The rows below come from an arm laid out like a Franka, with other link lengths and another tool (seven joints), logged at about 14 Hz.
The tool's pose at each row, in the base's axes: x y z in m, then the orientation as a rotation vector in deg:
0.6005, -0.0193, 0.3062, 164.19, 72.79, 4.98
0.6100, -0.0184, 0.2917, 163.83, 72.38, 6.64
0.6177, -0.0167, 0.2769, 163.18, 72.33, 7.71
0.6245, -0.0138, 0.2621, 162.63, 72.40, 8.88
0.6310, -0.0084, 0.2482, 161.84, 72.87, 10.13
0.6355, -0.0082, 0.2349, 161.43, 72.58, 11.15
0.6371, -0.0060, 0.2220, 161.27, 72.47, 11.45
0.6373, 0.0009, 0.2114, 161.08, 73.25, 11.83
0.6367, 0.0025, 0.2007, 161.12, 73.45, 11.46
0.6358, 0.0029, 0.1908, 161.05, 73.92, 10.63
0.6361, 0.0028, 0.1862, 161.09, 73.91, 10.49
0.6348, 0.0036, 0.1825, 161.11, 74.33, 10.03
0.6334, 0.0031, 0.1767, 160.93, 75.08, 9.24
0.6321, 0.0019, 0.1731, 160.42, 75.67, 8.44
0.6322, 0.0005, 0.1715, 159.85, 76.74, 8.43
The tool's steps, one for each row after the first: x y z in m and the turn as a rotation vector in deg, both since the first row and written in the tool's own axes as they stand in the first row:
0.0063, 0.0060, 0.0150, -0.84, 0.80, 0.14
0.0120, 0.0102, 0.0302, -1.64, 1.21, -0.02
0.0180, 0.0129, 0.0454, -2.33, 1.74, -0.21
0.0257, 0.0136, 0.0597, -3.07, 2.31, -0.70
0.0282, 0.0165, 0.0732, -3.74, 2.75, -0.65
0.0303, 0.0158, 0.0862, -3.98, 2.87, -0.63
0.0350, 0.0110, 0.0970, -3.91, 3.16, -1.14
0.0353, 0.0092, 0.1076, -3.72, 2.98, -1.24
0.0345, 0.0080, 0.1175, -3.42, 2.52, -1.54
0.0344, 0.0082, 0.1221, -3.36, 2.45, -1.52
0.0340, 0.0066, 0.1257, -3.08, 2.24, -1.76
0.0324, 0.0057, 0.1314, -2.76, 1.82, -2.24
0.0304, 0.0055, 0.1349, -2.77, 1.26, -2.74
0.0294, 0.0064, 0.1365, -2.80, 1.25, -3.52

